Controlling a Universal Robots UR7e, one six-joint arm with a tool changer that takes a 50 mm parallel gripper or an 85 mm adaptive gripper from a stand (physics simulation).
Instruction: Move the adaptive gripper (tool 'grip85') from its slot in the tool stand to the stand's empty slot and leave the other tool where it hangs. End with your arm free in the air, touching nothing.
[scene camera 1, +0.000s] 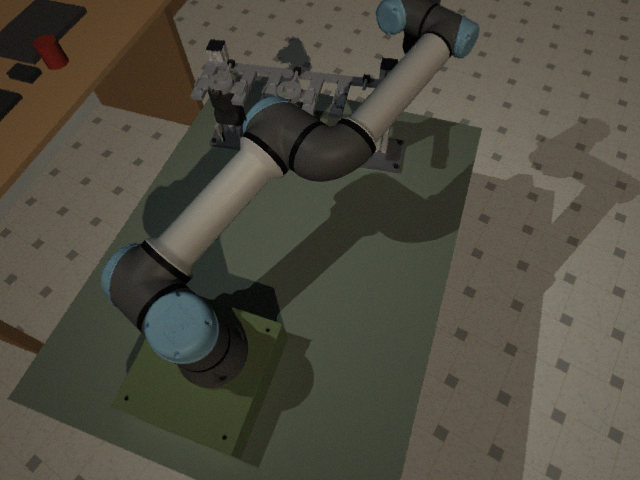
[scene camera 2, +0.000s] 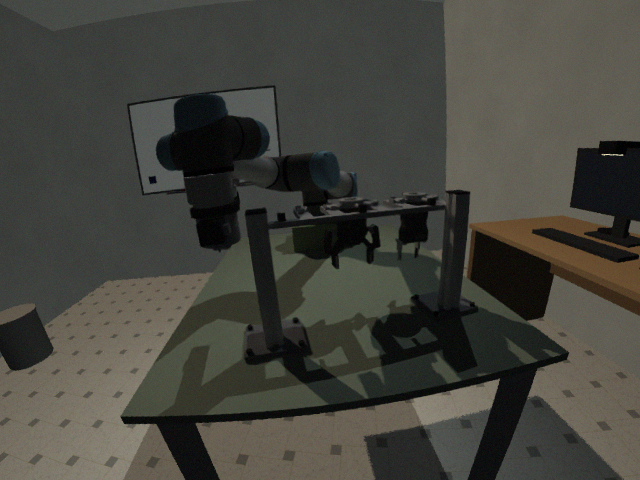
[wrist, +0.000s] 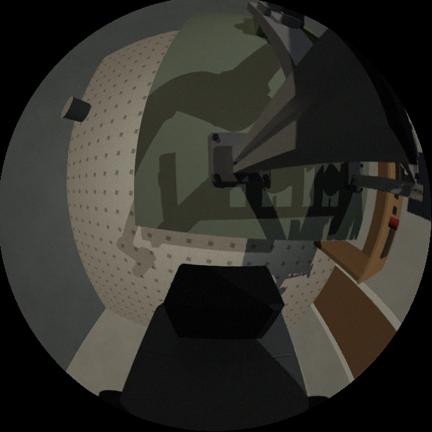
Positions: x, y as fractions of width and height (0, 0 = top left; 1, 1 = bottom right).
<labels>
adaptive gripper: scene camera 1 0.45, 0.19; scene camera 2 0.55, 0.48; not seen in the wrist view (hidden by a tool stand)
</labels>
